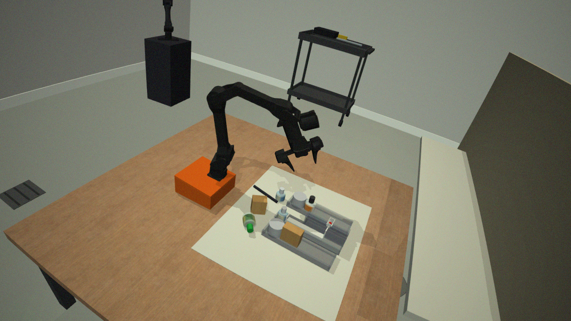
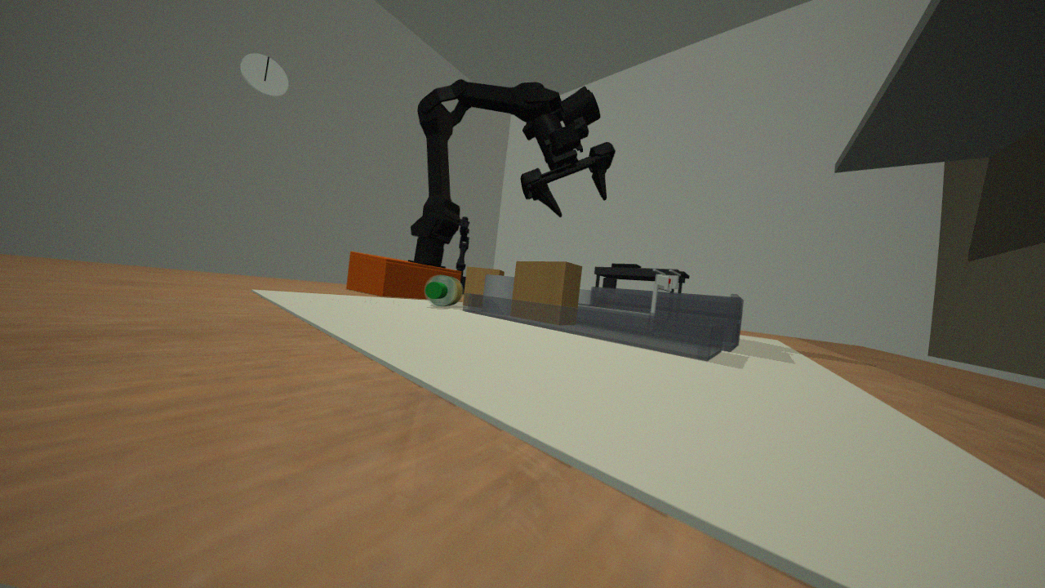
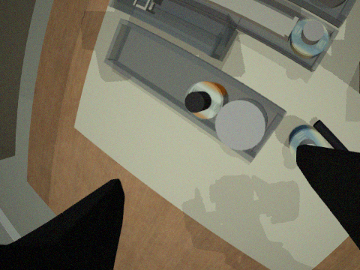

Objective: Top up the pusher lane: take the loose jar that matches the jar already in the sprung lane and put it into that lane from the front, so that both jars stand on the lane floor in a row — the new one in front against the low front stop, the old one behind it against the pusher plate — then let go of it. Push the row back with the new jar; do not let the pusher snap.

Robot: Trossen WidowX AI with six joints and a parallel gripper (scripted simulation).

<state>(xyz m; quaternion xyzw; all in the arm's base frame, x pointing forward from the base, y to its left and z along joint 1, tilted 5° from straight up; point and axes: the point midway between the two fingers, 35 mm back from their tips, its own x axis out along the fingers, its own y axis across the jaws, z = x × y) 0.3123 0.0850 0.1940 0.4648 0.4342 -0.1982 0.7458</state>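
The thin black stick is 140 mm behind my gripper tip, 10 mm to the right of it and 210 mm below it. The rest, counted from my gripper tip: white mat (50 mm ahead, 110 mm to the right, 210 mm below); then white pusher plate (100 mm ahead, 100 mm to the right, 160 mm below); then red mark (170 mm ahead, 100 mm to the right, 140 mm below).
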